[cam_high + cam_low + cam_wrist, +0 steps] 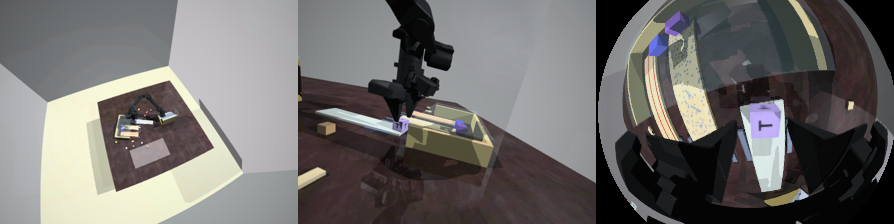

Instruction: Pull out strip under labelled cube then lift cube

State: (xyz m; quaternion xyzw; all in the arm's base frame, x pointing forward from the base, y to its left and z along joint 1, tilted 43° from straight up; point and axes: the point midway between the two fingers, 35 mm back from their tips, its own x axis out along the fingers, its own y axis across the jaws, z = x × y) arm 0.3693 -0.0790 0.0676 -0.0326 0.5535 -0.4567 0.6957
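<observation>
Now: the labelled cube 20 mm below my gripper tip. Round my gripper tip: strip (100 mm behind, 50 mm to the left, 30 mm below).
</observation>
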